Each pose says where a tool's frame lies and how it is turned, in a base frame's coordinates. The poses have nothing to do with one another.
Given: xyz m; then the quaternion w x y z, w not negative.
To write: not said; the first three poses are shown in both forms.
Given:
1: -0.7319 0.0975 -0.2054 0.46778 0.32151 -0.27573 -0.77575
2: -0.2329 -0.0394 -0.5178 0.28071 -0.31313 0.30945 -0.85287
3: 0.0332 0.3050 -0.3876 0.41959 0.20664 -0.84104 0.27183
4: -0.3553 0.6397 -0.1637 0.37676 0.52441 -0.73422 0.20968
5: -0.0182 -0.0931 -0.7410 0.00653 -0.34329 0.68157 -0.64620
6: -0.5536 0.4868 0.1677 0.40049 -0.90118 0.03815 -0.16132
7: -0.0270 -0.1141 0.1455 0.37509 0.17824 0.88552 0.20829
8: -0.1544 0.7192 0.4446 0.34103 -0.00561 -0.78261 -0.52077
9: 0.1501 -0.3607 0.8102 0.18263 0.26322 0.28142 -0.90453
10: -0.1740 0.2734 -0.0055 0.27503 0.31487 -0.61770 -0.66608
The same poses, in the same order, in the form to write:
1: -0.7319 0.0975 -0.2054 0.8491 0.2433 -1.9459
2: -0.2329 -0.0394 -0.5178 -0.8546 -0.3687 -2.3362
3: 0.0332 0.3050 -0.3876 -2.6254 -0.9582 -2.9323
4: -0.3553 0.6397 -0.1637 3.0036 -0.8838 -1.8358
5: -0.0182 -0.0931 -0.7410 -1.7548 -0.4498 -2.5842
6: -0.5536 0.4868 0.1677 -2.2778 -0.2632 -0.2065
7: -0.0270 -0.1141 0.1455 2.4696 0.6311 2.5173
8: -0.1544 0.7192 0.4446 1.8413 -0.5700 -2.7175
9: 0.1501 -0.3607 0.8102 -0.5311 0.6175 -2.9162
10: -0.1740 0.2734 -0.0055 1.5321 0.0798 -2.2817
